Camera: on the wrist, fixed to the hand. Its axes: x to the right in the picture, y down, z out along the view.
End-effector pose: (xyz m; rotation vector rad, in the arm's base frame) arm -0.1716 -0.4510 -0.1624 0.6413 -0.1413 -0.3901
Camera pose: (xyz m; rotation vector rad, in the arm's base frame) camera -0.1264 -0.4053 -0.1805 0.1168 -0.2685 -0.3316
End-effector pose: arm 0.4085 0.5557 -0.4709 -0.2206 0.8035 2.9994
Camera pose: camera 0.3898 0.4985 -0.4998 -0.1213 -0.0719 -3.0457
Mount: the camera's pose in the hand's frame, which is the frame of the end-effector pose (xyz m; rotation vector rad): 0.0232 0.0365 -0.0509 -0.4809 -0.1958 0.1433
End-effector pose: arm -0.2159 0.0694 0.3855 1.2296 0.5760 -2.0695
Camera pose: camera -0.1671 0.0704 0.3399 0.7580 0.8083 -1.7663
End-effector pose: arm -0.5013 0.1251 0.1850 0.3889 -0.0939 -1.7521
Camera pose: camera -0.4553 0.1022 0.1424 -0.1372 0.1556 -1.6038
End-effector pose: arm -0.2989 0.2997 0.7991 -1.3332 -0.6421 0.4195
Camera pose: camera -0.2456 0.2830 0.7625 -1.8171 -0.8477 0.5375
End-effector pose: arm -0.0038 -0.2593 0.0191 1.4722 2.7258 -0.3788
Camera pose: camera 0.0184 -0.2098 0.0580 1.3929 2.3190 0.1264
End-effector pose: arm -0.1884 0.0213 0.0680 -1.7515 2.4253 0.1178
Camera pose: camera -0.2339 0.0035 0.1135 -1.6222 2.5120 0.9109
